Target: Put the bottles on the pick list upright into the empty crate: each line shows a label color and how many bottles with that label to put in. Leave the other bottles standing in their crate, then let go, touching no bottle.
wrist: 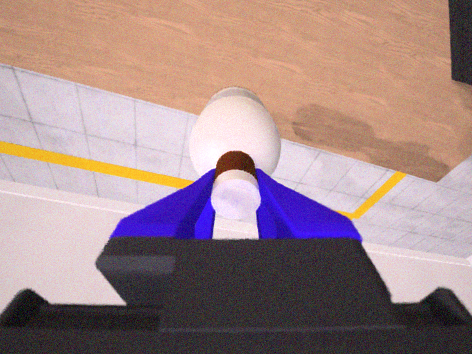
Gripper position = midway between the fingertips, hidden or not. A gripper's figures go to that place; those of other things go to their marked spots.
Labels:
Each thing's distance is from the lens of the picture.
gripper (235, 176): 0.13 m
white bottle (235, 134): 0.12 m

